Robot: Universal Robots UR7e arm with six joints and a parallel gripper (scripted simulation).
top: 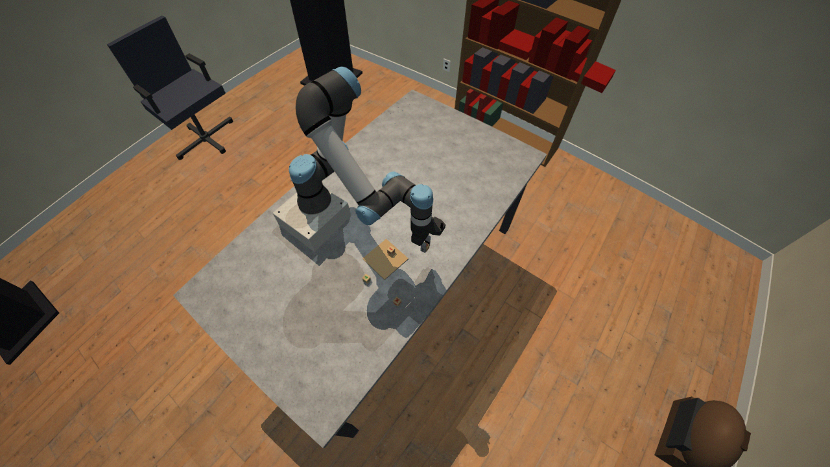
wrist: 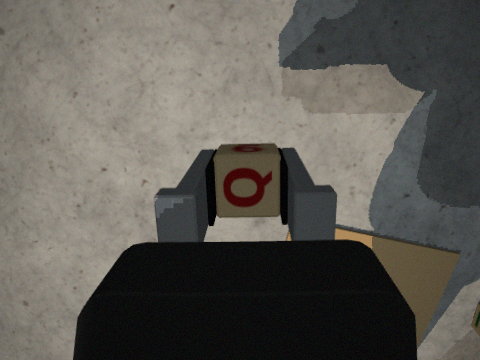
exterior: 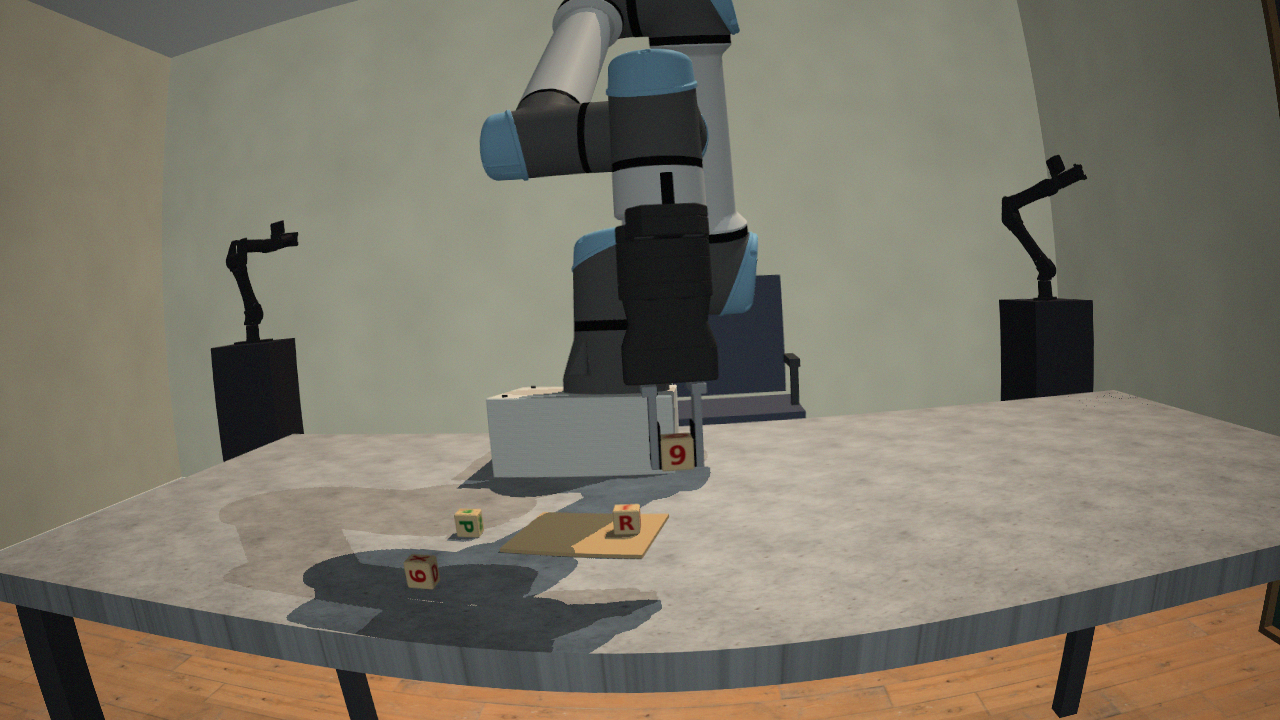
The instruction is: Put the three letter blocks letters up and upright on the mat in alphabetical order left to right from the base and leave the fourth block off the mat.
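The tan mat is 150 mm behind my hand, 80 mm to the right of it and 120 mm below it. Round my hand: X block (230 mm to the right, 110 mm below); Q block (10 mm below).
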